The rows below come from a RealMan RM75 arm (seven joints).
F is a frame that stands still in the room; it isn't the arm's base.
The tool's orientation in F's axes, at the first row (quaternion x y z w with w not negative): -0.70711 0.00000 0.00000 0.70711
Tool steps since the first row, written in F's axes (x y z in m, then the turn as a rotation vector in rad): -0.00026 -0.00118 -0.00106 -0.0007 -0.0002 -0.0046; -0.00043 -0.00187 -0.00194 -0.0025 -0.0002 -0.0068; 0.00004 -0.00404 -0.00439 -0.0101 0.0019 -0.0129; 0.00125 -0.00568 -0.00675 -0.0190 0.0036 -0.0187; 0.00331 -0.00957 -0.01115 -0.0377 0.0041 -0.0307; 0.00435 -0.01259 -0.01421 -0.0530 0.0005 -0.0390; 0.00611 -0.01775 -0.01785 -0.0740 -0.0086 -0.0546; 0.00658 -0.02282 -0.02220 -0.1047 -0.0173 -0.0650; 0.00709 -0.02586 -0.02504 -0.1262 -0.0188 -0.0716; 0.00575 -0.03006 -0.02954 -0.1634 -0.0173 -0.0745; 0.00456 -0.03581 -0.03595 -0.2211 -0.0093 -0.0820; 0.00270 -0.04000 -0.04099 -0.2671 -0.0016 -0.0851
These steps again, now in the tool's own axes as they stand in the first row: -0.00026 0.00106 -0.00118 -0.0007 0.0046 -0.0002; -0.00043 0.00194 -0.00187 -0.0025 0.0068 -0.0002; 0.00004 0.00439 -0.00404 -0.0101 0.0129 0.0019; 0.00125 0.00675 -0.00568 -0.0190 0.0187 0.0036; 0.00331 0.01115 -0.00957 -0.0377 0.0307 0.0041; 0.00435 0.01421 -0.01259 -0.0530 0.0390 0.0005; 0.00611 0.01785 -0.01775 -0.0740 0.0546 -0.0086; 0.00658 0.02220 -0.02282 -0.1047 0.0650 -0.0173; 0.00709 0.02504 -0.02586 -0.1262 0.0716 -0.0188; 0.00575 0.02954 -0.03006 -0.1634 0.0745 -0.0173; 0.00456 0.03595 -0.03581 -0.2211 0.0820 -0.0093; 0.00270 0.04099 -0.04000 -0.2671 0.0851 -0.0016
